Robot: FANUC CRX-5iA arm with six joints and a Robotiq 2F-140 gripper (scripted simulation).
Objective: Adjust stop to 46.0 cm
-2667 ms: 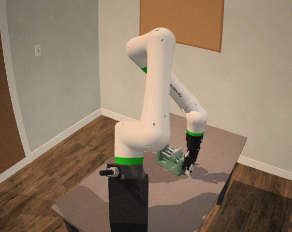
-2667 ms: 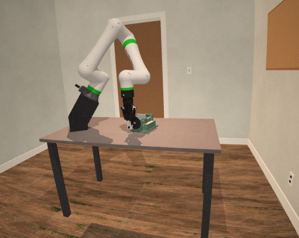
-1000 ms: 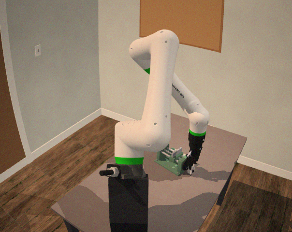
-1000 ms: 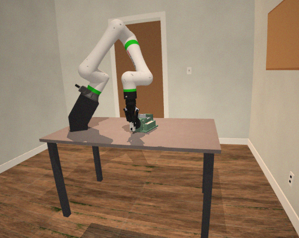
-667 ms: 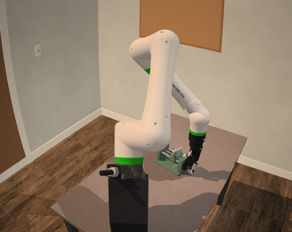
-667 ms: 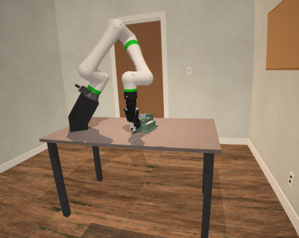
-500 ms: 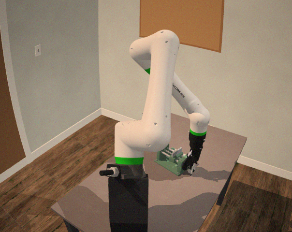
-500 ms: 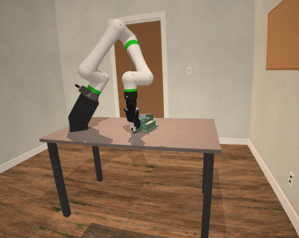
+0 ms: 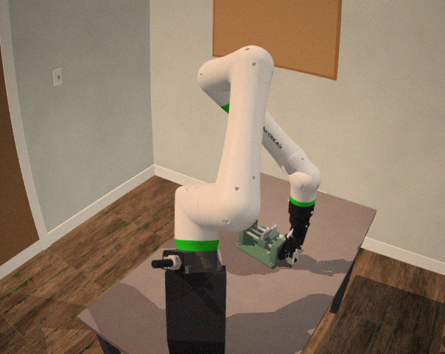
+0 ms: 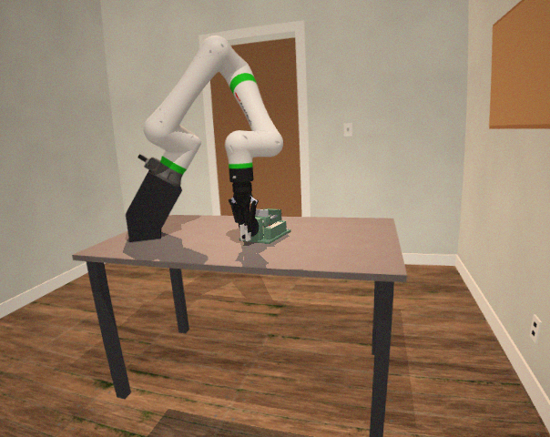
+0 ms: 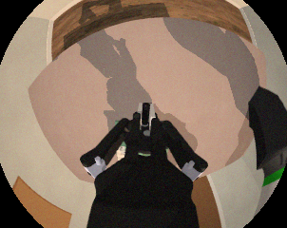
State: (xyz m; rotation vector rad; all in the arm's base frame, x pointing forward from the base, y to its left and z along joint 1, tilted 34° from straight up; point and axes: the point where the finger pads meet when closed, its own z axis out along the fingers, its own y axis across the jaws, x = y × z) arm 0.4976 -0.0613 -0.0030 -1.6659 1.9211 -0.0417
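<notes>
My gripper is now 20 mm to the right of the black handwheel and 10 mm above it. From my hand the other things lie so: green stop fixture 10 mm ahead, 120 mm to the left, 30 mm above.
</notes>
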